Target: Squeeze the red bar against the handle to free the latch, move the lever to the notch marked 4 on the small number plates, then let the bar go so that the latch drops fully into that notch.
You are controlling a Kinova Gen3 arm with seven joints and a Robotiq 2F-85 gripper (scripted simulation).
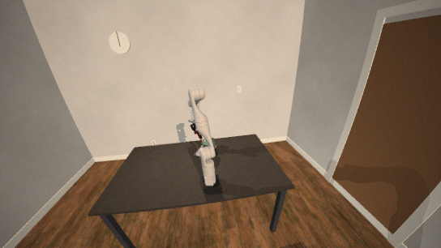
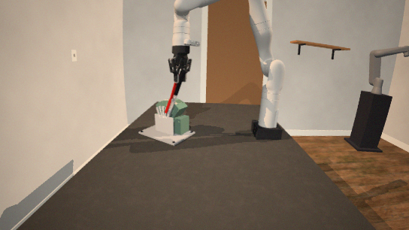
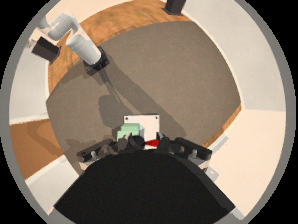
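The red bar lies 100 mm below my hand and 50 mm ahead of it.
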